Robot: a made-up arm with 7 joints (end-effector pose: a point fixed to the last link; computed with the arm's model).
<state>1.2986 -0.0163 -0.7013 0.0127 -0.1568 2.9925 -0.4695</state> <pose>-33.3 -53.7 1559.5 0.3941 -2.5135 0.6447</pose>
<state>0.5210 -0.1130 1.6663 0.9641 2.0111 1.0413 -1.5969</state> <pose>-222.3 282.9 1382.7 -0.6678 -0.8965 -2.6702</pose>
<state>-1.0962 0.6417 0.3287 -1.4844 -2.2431 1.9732 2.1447</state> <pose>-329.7 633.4 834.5 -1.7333 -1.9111 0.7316</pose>
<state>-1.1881 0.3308 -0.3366 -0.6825 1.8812 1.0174 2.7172</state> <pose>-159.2 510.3 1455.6 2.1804 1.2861 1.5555</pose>
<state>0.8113 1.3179 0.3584 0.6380 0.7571 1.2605 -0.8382</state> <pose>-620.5 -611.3 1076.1 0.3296 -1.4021 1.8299</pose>
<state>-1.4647 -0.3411 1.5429 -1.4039 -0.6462 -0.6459 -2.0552</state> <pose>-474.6 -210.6 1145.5 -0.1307 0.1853 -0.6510</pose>
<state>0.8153 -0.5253 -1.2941 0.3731 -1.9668 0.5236 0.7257</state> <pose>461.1 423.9 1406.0 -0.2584 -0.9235 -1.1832</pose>
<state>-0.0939 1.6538 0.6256 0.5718 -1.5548 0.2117 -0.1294</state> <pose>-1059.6 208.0 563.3 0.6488 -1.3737 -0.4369</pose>
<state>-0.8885 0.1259 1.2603 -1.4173 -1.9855 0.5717 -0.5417</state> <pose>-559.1 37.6 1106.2 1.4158 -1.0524 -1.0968</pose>
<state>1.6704 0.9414 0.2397 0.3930 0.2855 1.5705 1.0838</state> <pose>92.1 -750.3 1266.7 -0.8215 0.0079 -1.9083</pose>
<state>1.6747 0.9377 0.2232 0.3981 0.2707 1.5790 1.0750</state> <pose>95.9 -746.6 1270.1 -0.8529 0.0330 -1.9191</pose>
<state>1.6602 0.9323 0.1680 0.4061 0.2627 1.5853 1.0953</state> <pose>88.3 -742.4 1276.0 -0.9026 0.0602 -1.9387</pose>
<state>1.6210 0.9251 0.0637 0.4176 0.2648 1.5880 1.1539</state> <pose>66.7 -737.6 1284.5 -0.9739 0.0922 -1.9657</pose>
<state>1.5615 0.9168 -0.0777 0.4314 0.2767 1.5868 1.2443</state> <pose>35.1 -732.6 1293.5 -1.0581 0.1324 -1.9918</pose>
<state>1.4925 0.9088 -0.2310 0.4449 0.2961 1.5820 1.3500</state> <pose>0.0 -728.3 1300.4 -1.1385 0.1804 -2.0081</pose>
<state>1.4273 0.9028 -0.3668 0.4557 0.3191 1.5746 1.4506</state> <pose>-32.7 -725.9 1303.7 -1.1975 0.2277 -2.0125</pose>
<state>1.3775 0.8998 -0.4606 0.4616 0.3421 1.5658 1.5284</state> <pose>-58.4 -725.3 1303.9 -1.2252 0.2581 -2.0086</pose>
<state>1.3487 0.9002 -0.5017 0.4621 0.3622 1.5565 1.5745</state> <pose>-74.9 -726.2 1302.4 -1.2230 0.2600 -2.0014</pose>
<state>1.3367 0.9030 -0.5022 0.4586 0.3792 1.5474 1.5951</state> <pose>-83.8 -728.0 1300.2 -1.2013 0.2380 -1.9934</pose>
